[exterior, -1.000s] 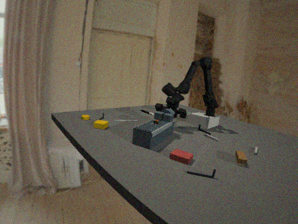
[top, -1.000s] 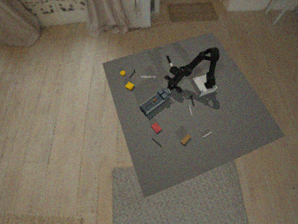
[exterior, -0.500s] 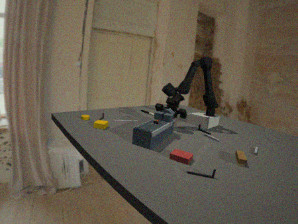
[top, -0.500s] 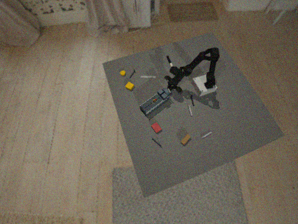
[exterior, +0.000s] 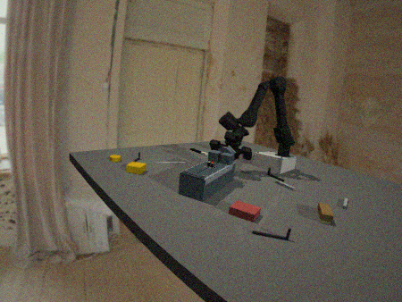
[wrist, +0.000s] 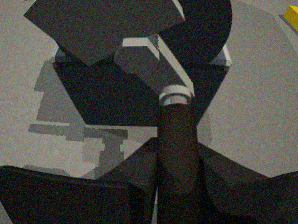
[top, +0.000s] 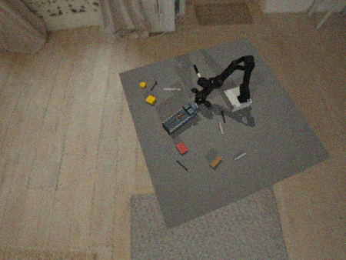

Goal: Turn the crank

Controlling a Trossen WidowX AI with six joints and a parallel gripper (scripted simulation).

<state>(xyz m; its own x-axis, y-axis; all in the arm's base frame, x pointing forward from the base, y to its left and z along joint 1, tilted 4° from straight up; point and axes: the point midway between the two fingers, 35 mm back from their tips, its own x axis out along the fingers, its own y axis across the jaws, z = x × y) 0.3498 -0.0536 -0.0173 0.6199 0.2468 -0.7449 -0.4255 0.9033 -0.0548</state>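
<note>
Right now my gripper tip is 20 mm past the dark handle, 10 mm to the left of it and 20 mm below it. The rest, counted from my gripper tip: red pointer 130 mm ahead, 80 mm to the left, 40 mm above; then yellow block 320 mm ahead, 140 mm to the right, 30 mm below; then red block 170 mm ahead, 300 mm to the left, 30 mm below.
</note>
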